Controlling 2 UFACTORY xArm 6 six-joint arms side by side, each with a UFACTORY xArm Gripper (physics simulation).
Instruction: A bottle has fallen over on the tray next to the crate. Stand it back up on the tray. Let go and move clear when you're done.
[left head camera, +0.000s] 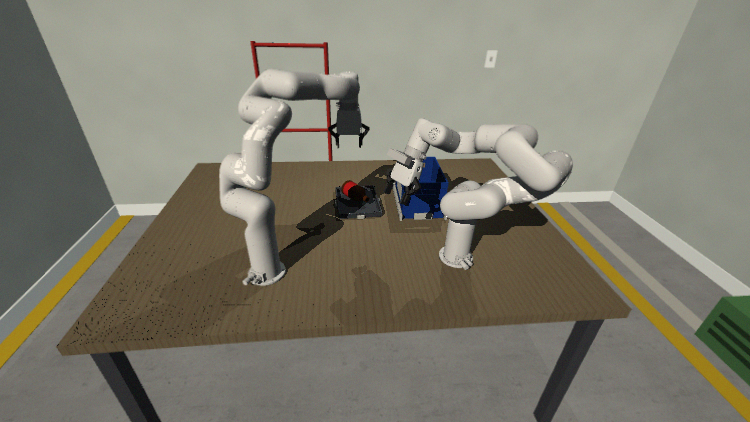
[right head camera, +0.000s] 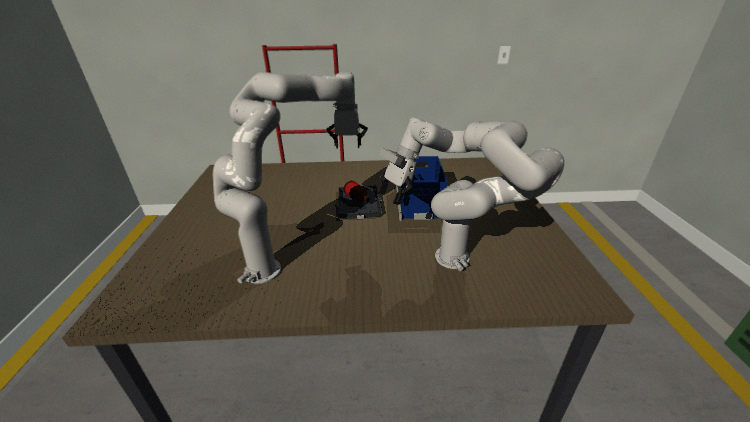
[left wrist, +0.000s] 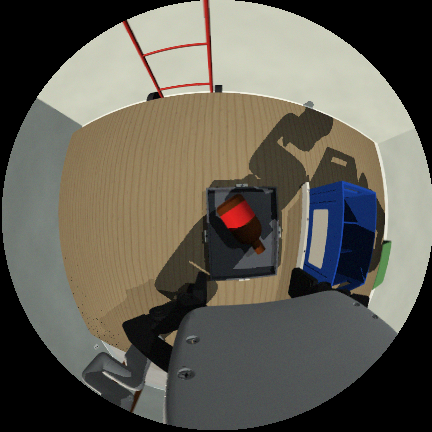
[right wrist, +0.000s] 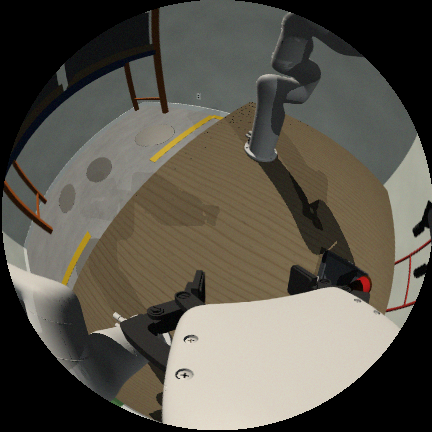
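Seen in the pictures: left gripper, fingertip midpoint: (left head camera: 349, 146) (right head camera: 348, 147) (left wrist: 250, 284); right gripper, fingertip midpoint: (left head camera: 394, 198) (right head camera: 388, 198) (right wrist: 249, 282); left arm's base, link origin: (left head camera: 267, 273) (right head camera: 263, 271) (right wrist: 260, 150); right arm's base, link origin: (left head camera: 455, 257) (right head camera: 452, 257).
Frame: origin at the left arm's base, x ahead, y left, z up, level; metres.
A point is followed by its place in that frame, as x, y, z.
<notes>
A brown bottle with a red label (left head camera: 349, 189) {0.569, -0.030, 0.063} (right head camera: 352, 189) {0.566, -0.041, 0.068} (left wrist: 238, 215) {0.600, -0.027, 0.079} (right wrist: 365, 285) {0.592, -0.028, 0.078} lies on its side in the dark grey tray (left head camera: 361, 214) {0.465, -0.142, 0.017} (right head camera: 361, 214) {0.465, -0.143, 0.017} (left wrist: 242, 277) {0.463, -0.133, 0.025}. In the left wrist view its neck points down and to the right. The blue crate (left head camera: 431, 170) {0.853, -0.336, 0.106} (right head camera: 431, 173) {0.848, -0.323, 0.087} (left wrist: 320, 232) {0.672, -0.235, 0.094} stands to the right of the tray. My left gripper (left head camera: 349, 144) {0.539, -0.047, 0.286} (right head camera: 347, 144) {0.539, -0.047, 0.286} (left wrist: 250, 284) {0.539, -0.047, 0.286} is open and empty, high above the tray. My right gripper (left head camera: 397, 195) {0.335, -0.335, 0.214} (right head camera: 390, 193) {0.335, -0.335, 0.214} (right wrist: 249, 282) {0.335, -0.335, 0.214} is open and empty, in front of the crate in the head camera views.
A wooden table (left head camera: 367, 309) {-0.002, -0.388, 0.000} (right head camera: 398, 309) {0.056, -0.506, 0.000} (left wrist: 125, 200) {0.471, 0.284, 0.000} (right wrist: 240, 225) {0.218, -0.234, 0.000} carries both arms, the tray and the crate. The right arm reaches across the crate's right side. A red metal frame (left head camera: 327, 104) (right head camera: 300, 47) (left wrist: 210, 60) stands behind the table.
</notes>
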